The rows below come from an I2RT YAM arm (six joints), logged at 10 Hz.
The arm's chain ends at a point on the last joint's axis. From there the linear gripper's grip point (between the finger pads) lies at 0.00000 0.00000 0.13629 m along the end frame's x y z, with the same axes.
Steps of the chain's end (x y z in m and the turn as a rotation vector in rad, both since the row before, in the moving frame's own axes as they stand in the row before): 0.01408 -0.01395 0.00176 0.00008 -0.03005 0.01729; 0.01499 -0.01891 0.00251 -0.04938 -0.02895 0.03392; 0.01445 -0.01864 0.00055 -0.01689 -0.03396 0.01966; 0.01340 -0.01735 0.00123 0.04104 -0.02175 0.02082; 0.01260 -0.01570 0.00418 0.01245 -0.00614 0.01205; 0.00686 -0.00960 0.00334 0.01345 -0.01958 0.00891; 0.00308 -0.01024 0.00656 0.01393 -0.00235 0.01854; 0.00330 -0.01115 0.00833 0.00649 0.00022 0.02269; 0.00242 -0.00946 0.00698 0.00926 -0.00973 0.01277; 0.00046 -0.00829 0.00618 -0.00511 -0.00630 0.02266; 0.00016 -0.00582 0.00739 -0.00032 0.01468 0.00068; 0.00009 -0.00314 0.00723 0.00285 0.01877 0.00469
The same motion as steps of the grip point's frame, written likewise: 0.00999 -0.01400 0.00170 0.00008 -0.03005 0.01729; 0.01093 -0.01225 0.00229 -0.04938 -0.02895 0.03392; 0.00980 -0.01638 0.00045 -0.01689 -0.03396 0.01966; 0.01050 -0.02297 0.00108 0.04104 -0.02175 0.02082; 0.01177 -0.01740 0.00417 0.01245 -0.00614 0.01205; 0.00420 -0.01144 0.00330 0.01345 -0.01958 0.00891; 0.00278 -0.01214 0.00655 0.01393 -0.00235 0.01854; 0.00334 -0.01203 0.00833 0.00649 0.00022 0.02269; 0.00110 -0.01073 0.00697 0.00926 -0.00973 0.01277; -0.00041 -0.00760 0.00618 -0.00511 -0.00630 0.02266; 0.00216 -0.00578 0.00738 -0.00032 0.01468 0.00068; 0.00265 -0.00352 0.00721 0.00285 0.01877 0.00469
